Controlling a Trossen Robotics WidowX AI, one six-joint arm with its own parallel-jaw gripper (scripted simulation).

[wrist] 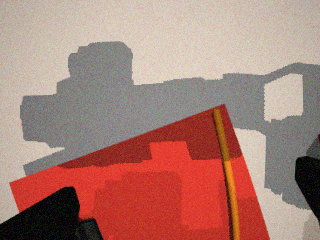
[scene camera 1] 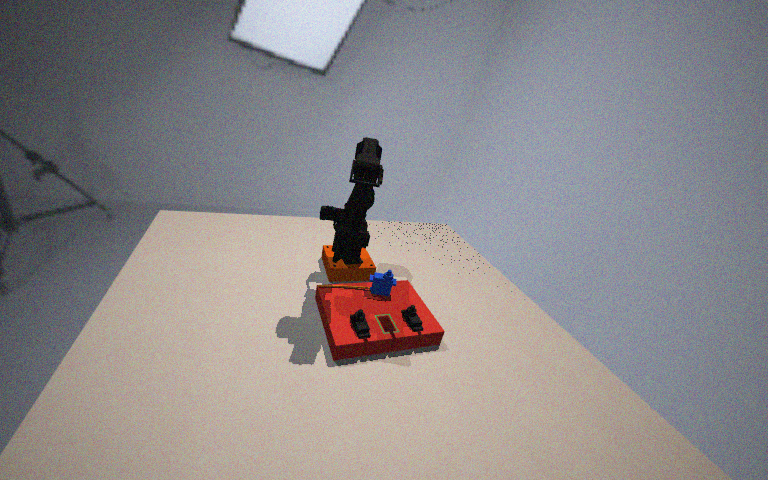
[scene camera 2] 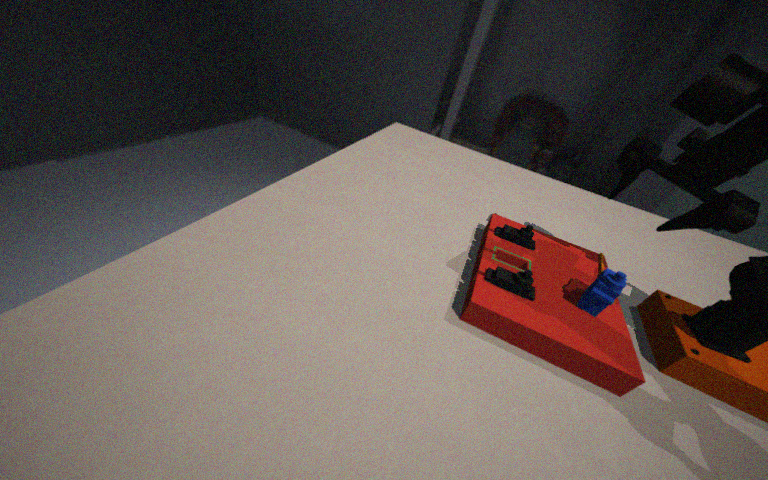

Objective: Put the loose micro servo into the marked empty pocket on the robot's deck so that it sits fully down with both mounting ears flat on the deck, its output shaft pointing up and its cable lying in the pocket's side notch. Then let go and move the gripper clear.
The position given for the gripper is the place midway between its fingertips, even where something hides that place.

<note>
The gripper (scene camera 2: pixel 632 213) is open and holds nothing. Also in view: a blue micro servo (scene camera 2: pixel 607 287).
The gripper shows as well in the wrist view (wrist: pixel 188 185) and in scene camera 1 (scene camera 1: pixel 333 256).
</note>
